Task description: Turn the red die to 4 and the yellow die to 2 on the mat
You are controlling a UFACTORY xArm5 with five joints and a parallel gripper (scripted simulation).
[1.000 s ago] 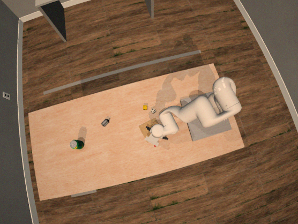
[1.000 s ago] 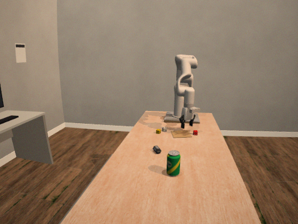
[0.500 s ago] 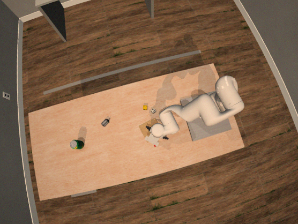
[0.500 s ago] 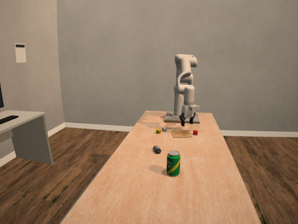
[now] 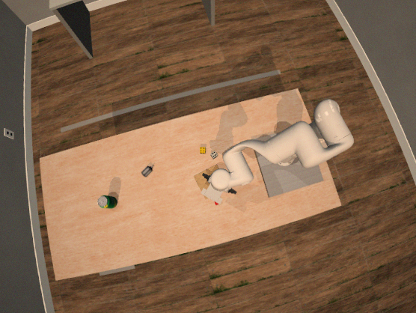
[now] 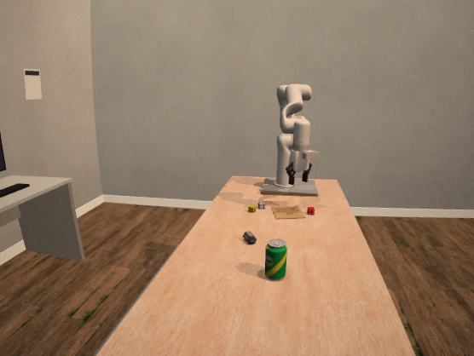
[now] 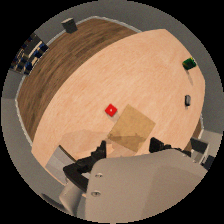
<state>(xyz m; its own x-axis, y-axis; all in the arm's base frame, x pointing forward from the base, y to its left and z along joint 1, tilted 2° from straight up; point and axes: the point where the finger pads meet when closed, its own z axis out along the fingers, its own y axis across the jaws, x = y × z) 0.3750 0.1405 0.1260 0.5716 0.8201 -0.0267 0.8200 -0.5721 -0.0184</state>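
My hand is 140 mm above the red die, 70 mm to the right of it and 10 mm short of it. The rest, counted from my hand: brown mat: 150 mm below, 40 mm to the right, 40 mm ahead; then yellow die: 210 mm to the right, 140 mm below, 70 mm ahead; then white die: 180 mm to the right, 140 mm below, 10 mm ahead.
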